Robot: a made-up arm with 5 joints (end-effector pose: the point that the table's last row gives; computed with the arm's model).
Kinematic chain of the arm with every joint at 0, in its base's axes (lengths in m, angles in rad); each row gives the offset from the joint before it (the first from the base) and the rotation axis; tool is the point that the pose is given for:
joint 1: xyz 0 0 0.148 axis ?
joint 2: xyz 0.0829 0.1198 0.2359 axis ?
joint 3: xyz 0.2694 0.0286 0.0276 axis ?
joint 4: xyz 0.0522 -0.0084 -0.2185 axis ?
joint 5: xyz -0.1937 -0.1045 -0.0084 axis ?
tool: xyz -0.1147 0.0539 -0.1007
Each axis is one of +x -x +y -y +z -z.
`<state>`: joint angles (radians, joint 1 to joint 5).
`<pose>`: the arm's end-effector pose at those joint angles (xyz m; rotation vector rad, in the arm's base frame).
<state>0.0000 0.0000 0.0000 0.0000 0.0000</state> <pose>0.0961 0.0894 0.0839 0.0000 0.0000 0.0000</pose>
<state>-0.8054 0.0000 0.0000 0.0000 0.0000</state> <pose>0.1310 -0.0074 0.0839 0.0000 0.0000 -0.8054</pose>
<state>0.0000 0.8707 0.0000 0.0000 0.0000</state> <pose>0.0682 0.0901 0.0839 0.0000 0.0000 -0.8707</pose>
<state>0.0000 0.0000 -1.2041 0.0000 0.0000</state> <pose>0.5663 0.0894 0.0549 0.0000 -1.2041 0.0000</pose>
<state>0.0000 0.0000 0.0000 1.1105 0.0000</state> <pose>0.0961 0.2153 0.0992 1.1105 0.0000 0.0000</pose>
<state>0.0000 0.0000 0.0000 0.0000 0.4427</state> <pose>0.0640 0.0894 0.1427 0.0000 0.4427 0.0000</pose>
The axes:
joint 1: +z
joint 2: -z
joint 3: +y
joint 4: +x
joint 5: +y

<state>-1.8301 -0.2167 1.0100 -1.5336 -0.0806</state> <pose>-0.0046 -0.0983 0.5296 -0.3944 1.4485 -0.4798</pose>
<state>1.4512 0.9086 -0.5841 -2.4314 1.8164</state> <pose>0.0308 0.3463 0.0597 -0.9183 0.2473 -1.8463</pose>
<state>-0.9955 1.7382 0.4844 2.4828 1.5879</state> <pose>0.2343 0.0404 0.2270 1.0452 -1.7575 -0.1462</pose>
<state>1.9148 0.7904 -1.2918 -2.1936 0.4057</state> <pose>-0.0024 0.3371 0.0960 -0.8743 -1.0651 -0.7674</pose>
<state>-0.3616 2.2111 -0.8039 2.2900 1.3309</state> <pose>-0.1417 -0.0775 0.0054 0.4725 -0.8166 -0.3314</pose>
